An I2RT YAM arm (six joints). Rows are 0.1 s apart.
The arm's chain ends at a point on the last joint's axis. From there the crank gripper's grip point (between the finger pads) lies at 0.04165 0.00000 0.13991 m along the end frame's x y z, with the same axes.
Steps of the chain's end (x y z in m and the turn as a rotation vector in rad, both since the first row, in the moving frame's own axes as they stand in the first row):
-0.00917 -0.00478 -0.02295 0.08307 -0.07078 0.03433
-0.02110 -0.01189 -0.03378 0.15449 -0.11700 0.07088
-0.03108 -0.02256 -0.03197 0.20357 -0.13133 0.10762
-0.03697 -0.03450 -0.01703 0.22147 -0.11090 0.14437
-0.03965 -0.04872 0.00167 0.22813 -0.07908 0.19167
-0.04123 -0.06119 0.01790 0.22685 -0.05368 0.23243
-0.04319 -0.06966 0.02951 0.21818 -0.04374 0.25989
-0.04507 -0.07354 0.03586 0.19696 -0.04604 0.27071
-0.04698 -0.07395 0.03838 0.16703 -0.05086 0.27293
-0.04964 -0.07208 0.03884 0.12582 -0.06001 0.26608
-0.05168 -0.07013 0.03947 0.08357 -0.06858 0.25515
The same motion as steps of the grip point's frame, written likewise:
-0.01898 -0.01524 -0.02078 0.08307 -0.07078 0.03433
-0.03698 -0.03137 -0.03133 0.15449 -0.11700 0.07088
-0.04831 -0.04782 -0.03019 0.20357 -0.13133 0.10762
-0.05074 -0.06075 -0.01607 0.22147 -0.11090 0.14437
-0.04839 -0.07370 0.00177 0.22813 -0.07908 0.19167
-0.04612 -0.08397 0.01742 0.22685 -0.05368 0.23243
-0.04670 -0.08996 0.02904 0.21818 -0.04374 0.25989
-0.04925 -0.09056 0.03601 0.19696 -0.04604 0.27071
-0.05240 -0.08688 0.03929 0.16703 -0.05086 0.27293
-0.05712 -0.07977 0.04064 0.12582 -0.06001 0.26608
-0.06111 -0.07252 0.04192 0.08357 -0.06858 0.25515

